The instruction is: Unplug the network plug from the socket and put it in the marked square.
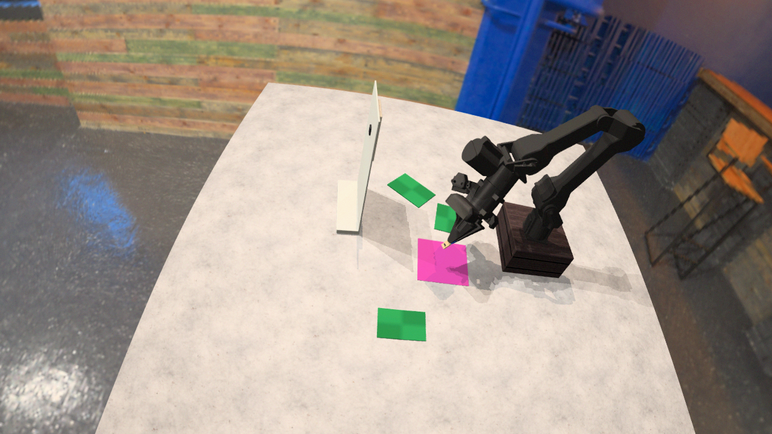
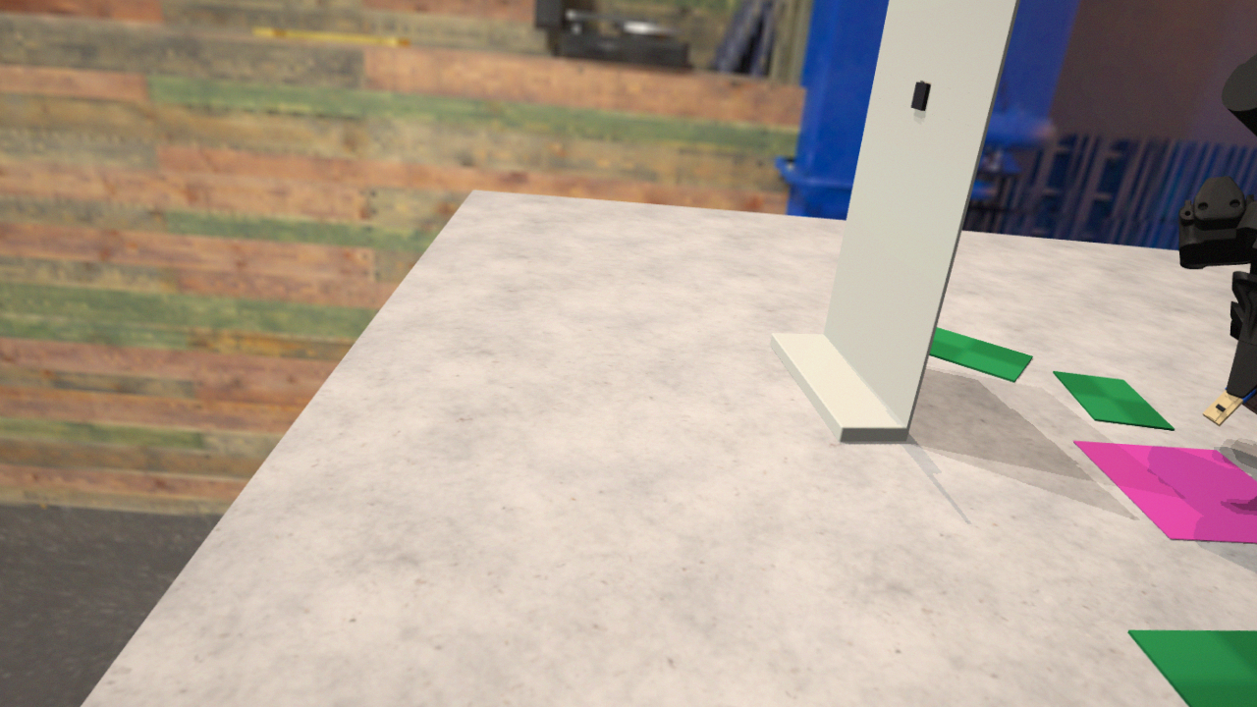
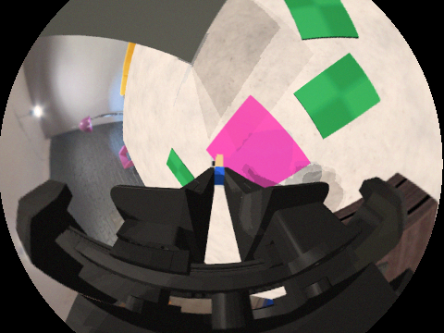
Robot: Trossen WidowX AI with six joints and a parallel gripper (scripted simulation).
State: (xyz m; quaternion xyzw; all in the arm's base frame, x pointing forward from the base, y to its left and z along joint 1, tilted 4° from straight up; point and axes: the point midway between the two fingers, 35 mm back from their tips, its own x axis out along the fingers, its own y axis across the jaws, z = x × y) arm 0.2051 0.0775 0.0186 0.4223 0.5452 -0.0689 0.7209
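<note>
Right now my gripper tip is 1 cm past the magenta marked square and 7 cm above it. The rest, counted from my gripper tip: upright cream panel 22 cm ahead, 11 cm to the right, 7 cm above; network plug right at my gripper tip.
</note>
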